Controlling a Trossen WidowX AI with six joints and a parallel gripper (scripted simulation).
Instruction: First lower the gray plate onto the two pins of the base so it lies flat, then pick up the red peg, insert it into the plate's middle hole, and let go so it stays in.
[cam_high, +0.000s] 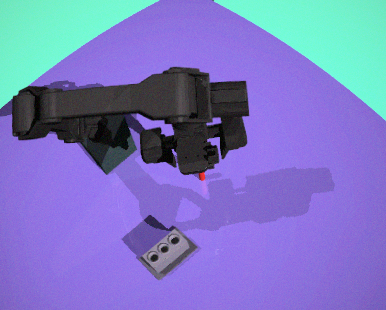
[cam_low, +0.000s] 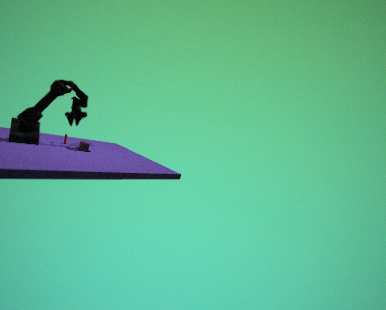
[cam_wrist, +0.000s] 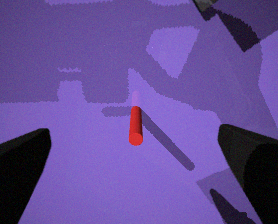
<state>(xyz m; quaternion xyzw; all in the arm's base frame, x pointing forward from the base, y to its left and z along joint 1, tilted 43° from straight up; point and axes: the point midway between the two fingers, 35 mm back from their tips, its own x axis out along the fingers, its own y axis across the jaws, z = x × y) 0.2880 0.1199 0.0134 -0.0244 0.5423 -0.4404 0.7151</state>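
Now: gripper tip 12 cm above the red peg, 4 cm past it and 3 cm to the right of it. The rest, counted from my gripper tip: base 16 cm to the right, 15 cm below, 5 cm ahead; gray plate 16 cm to the right, 11 cm below, 5 cm ahead.
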